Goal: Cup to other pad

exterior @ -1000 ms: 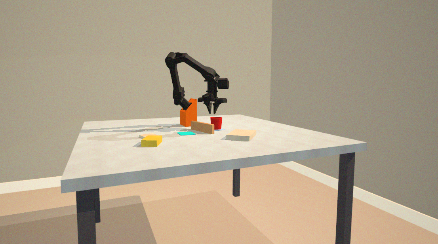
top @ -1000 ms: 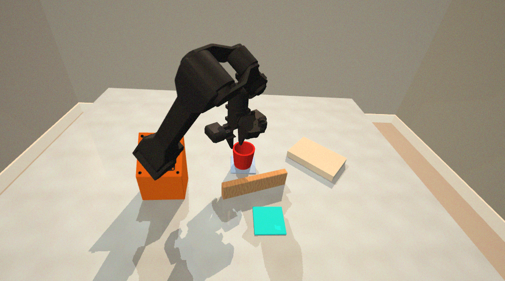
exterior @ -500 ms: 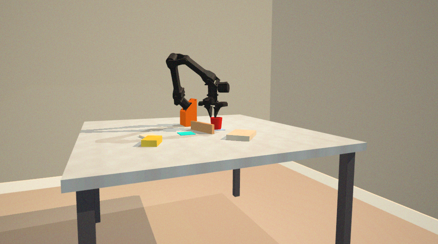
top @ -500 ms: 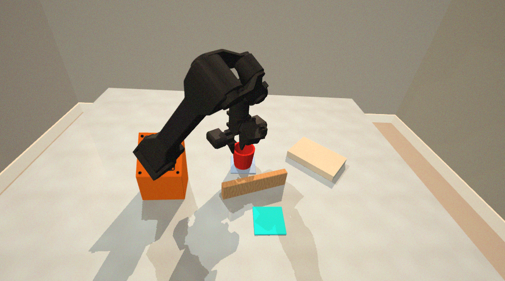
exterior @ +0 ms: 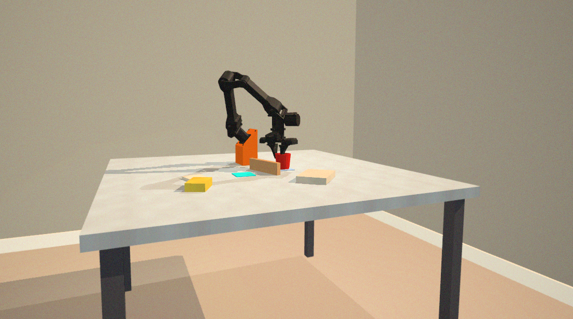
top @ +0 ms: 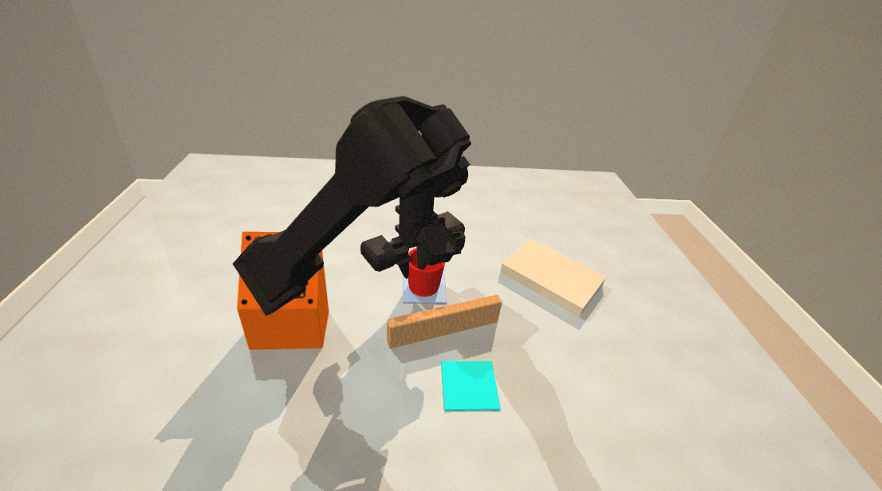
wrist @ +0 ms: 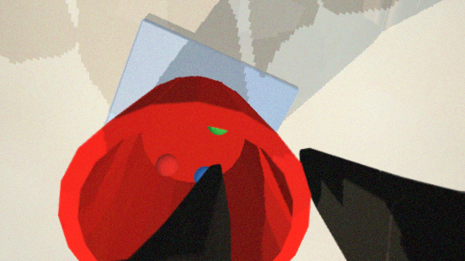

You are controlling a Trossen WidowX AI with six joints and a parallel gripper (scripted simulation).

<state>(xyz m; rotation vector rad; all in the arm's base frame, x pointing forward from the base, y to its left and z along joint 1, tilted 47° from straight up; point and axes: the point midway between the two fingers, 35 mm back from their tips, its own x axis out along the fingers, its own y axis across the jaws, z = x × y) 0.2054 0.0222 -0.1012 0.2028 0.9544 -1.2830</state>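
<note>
Right now the red cup is 2 cm ahead of my gripper tip, 1 cm to the left of it and 1 cm below it. Round my gripper tip: blue marble: 1 cm ahead, 3 cm to the left, 3 cm below; then green marble: 2 cm ahead, 3 cm below; then red marble: 3 cm ahead, 3 cm to the left, 3 cm below.
</note>
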